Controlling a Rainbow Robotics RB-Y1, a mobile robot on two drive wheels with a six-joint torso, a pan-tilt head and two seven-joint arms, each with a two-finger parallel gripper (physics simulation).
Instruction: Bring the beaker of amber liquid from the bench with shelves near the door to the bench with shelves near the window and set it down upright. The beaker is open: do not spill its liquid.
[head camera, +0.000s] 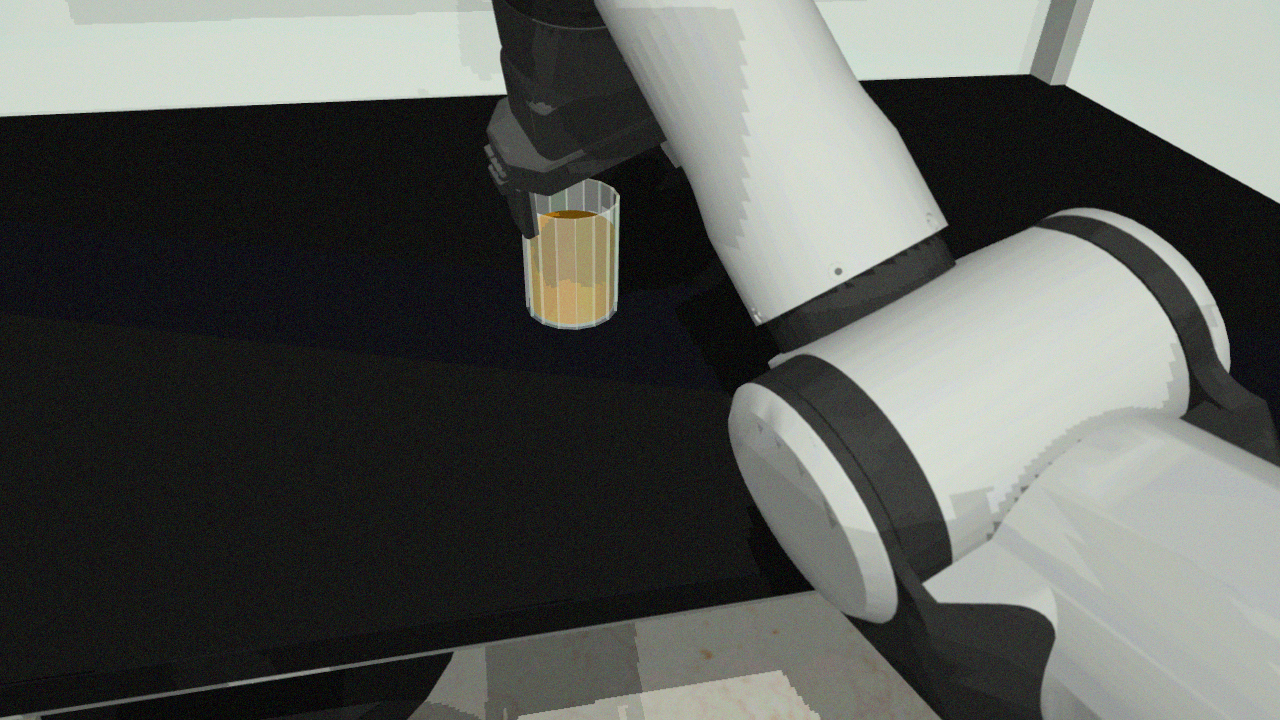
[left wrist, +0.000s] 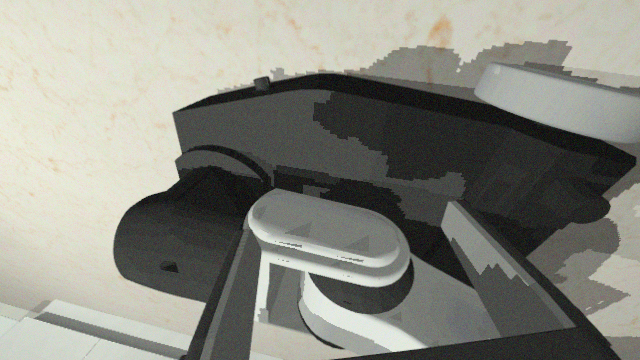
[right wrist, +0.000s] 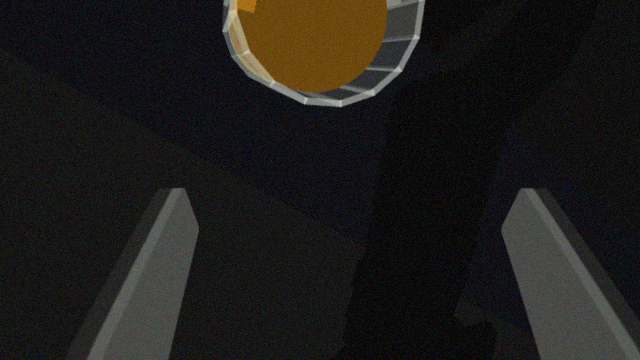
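Observation:
The open glass beaker of amber liquid stands upright on the black bench top, with its liquid below the rim. My right gripper is open and empty, tilted beside the beaker's upper part. In the head camera view one finger overlaps the beaker's left edge; the other is mostly hidden behind the hand. In the right wrist view the beaker lies beyond the fingertips, at the top of the picture. My left gripper is open and empty, away from the beaker, over the robot's base.
My right arm reaches over the right part of the bench. The bench's front edge runs along the lower part of the head camera view, with pale floor below it. A grey post stands beyond the back right corner. The robot's dark base shows below the left gripper.

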